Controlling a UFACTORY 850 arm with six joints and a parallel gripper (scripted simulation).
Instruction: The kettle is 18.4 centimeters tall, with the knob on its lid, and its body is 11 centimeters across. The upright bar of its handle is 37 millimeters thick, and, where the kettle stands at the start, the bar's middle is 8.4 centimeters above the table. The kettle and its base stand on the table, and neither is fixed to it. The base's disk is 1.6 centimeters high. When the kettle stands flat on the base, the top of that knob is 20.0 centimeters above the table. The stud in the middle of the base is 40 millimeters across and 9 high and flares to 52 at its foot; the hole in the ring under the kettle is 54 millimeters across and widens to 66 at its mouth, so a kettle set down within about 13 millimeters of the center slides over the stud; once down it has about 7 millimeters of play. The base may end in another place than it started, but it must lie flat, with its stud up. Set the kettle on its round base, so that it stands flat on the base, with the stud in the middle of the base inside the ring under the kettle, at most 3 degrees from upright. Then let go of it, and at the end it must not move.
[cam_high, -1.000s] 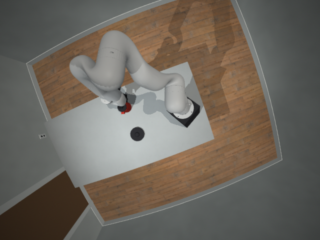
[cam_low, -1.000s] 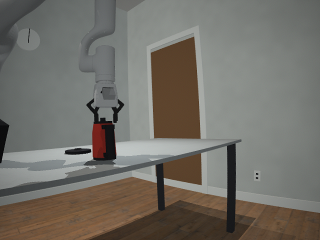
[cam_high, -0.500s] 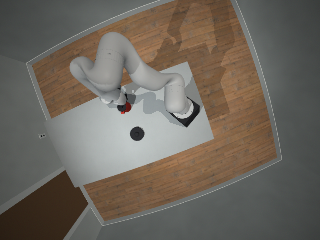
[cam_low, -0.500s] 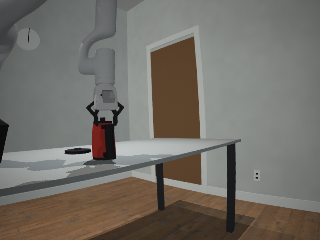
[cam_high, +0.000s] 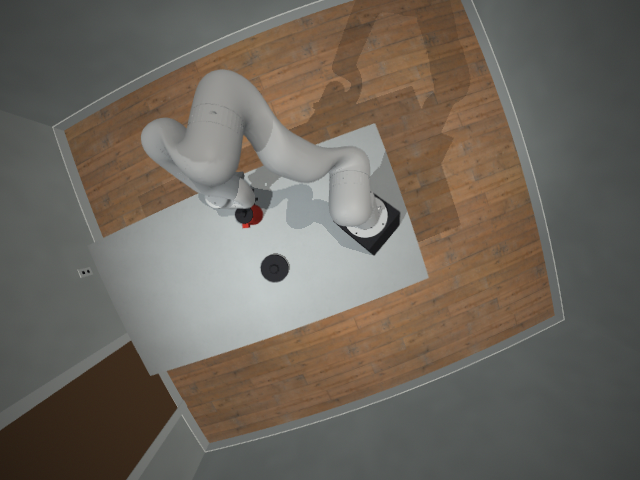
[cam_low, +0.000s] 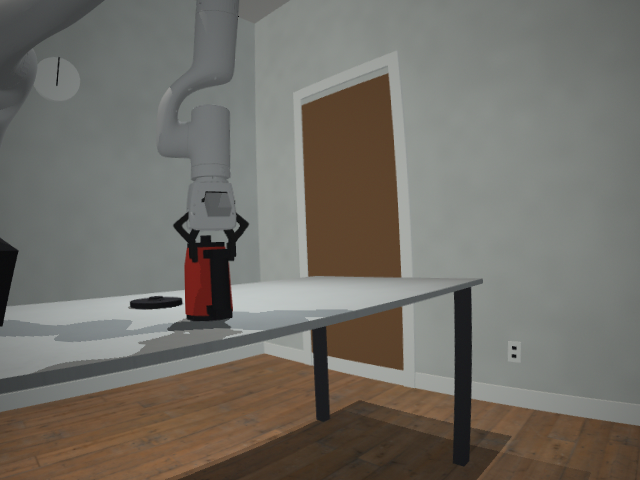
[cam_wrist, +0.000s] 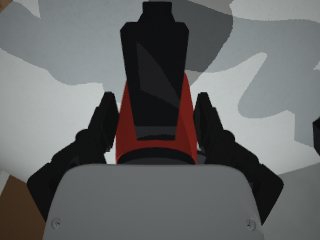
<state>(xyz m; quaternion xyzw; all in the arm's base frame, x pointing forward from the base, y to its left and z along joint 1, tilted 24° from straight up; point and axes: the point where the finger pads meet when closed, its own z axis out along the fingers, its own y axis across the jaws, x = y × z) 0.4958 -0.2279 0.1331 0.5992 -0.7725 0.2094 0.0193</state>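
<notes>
My hand is 10 mm short of the red kettle, 30 mm to the right of it and 50 mm above it. The rest, counted from my hand: black round base: 20 mm ahead, 370 mm to the left, 130 mm below.
</notes>
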